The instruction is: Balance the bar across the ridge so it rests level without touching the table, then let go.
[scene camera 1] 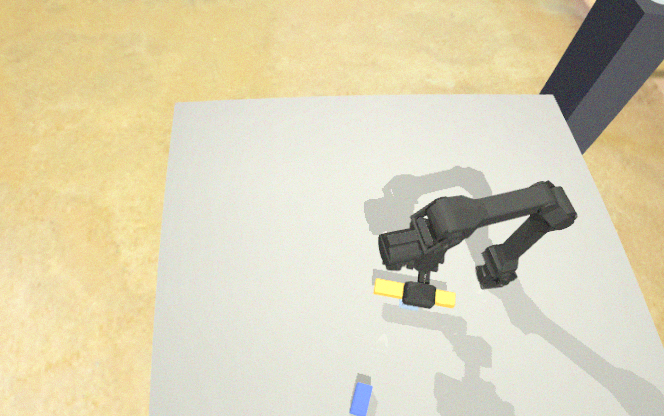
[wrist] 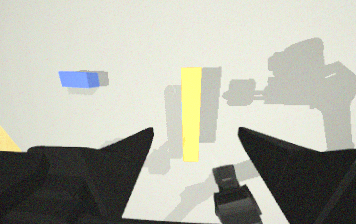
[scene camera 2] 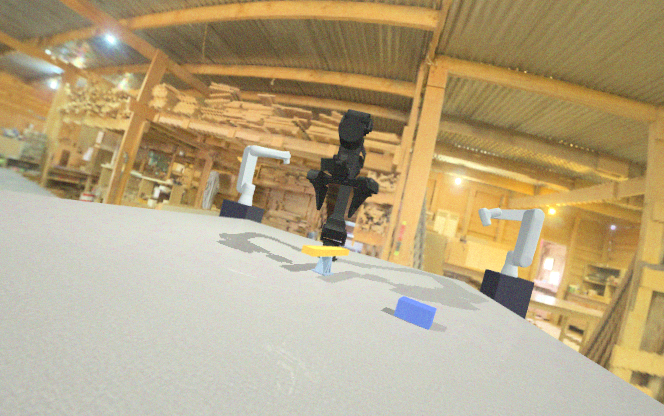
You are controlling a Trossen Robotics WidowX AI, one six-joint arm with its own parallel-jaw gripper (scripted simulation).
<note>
The gripper is open and holds nothing. Also in view: a bar and a blue block.
The gripper shows as well in scene camera 1 and in the wrist view.
</note>
